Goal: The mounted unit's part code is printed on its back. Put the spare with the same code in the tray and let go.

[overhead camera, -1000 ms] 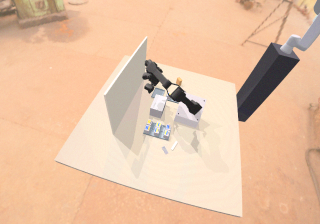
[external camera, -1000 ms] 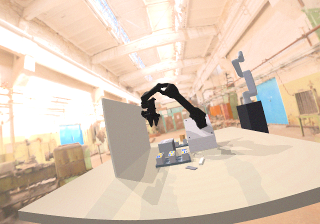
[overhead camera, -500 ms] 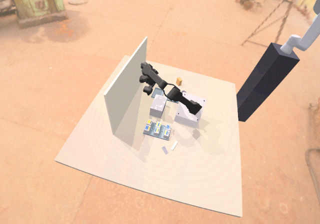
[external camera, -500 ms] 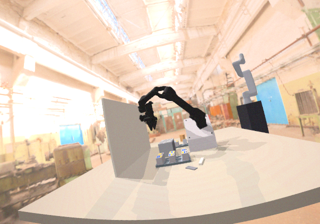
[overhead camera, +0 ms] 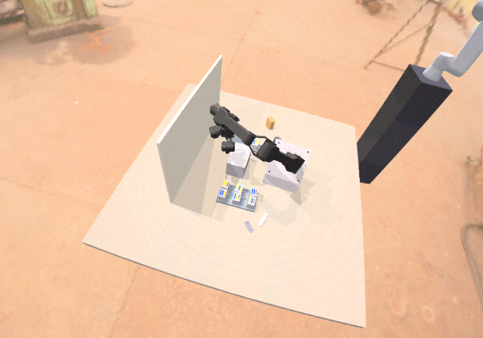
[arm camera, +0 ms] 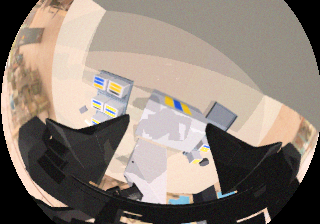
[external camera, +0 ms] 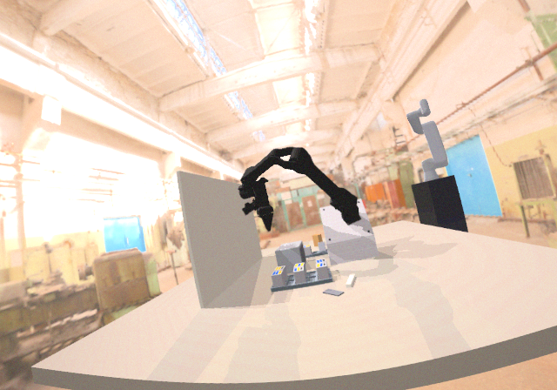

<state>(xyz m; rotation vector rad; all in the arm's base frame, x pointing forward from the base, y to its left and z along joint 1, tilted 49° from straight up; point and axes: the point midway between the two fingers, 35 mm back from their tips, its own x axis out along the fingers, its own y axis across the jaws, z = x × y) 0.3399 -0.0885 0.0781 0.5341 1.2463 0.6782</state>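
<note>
My gripper tip is now 7 cm past the white mounted unit, 3 cm to the left of it and 13 cm above it. Also, from my gripper tip: tall white panel (17 cm ahead, 7 cm to the right, 4 cm above).
</note>
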